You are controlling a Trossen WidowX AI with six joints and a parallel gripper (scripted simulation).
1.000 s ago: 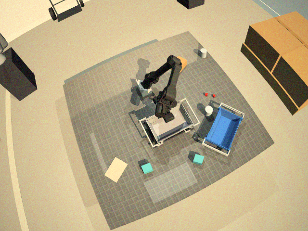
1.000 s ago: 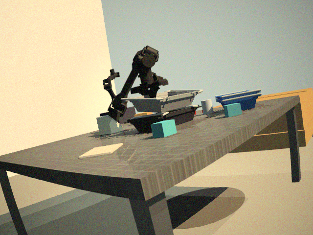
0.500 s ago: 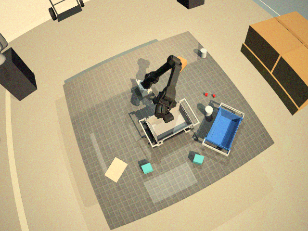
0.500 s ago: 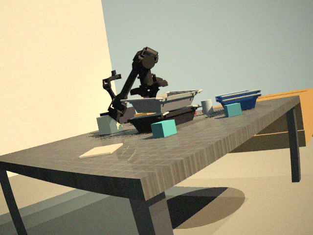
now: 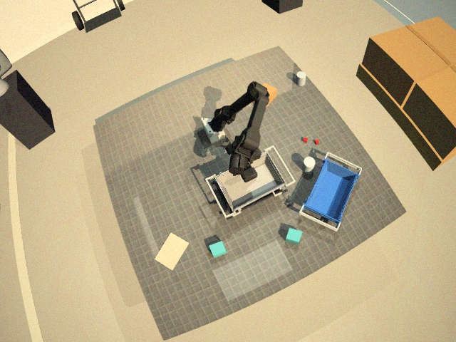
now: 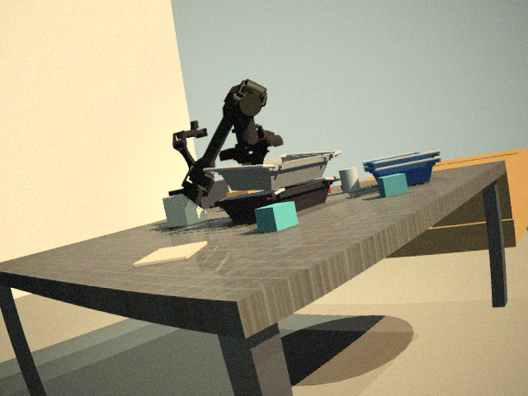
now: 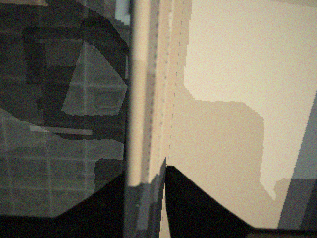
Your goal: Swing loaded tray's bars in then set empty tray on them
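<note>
My gripper tip is 70 mm short of the grey tray and 30 mm below it. From my gripper tip the other things lie so: cream flat plate (130 mm ahead, 460 mm to the right, 90 mm below).
</note>
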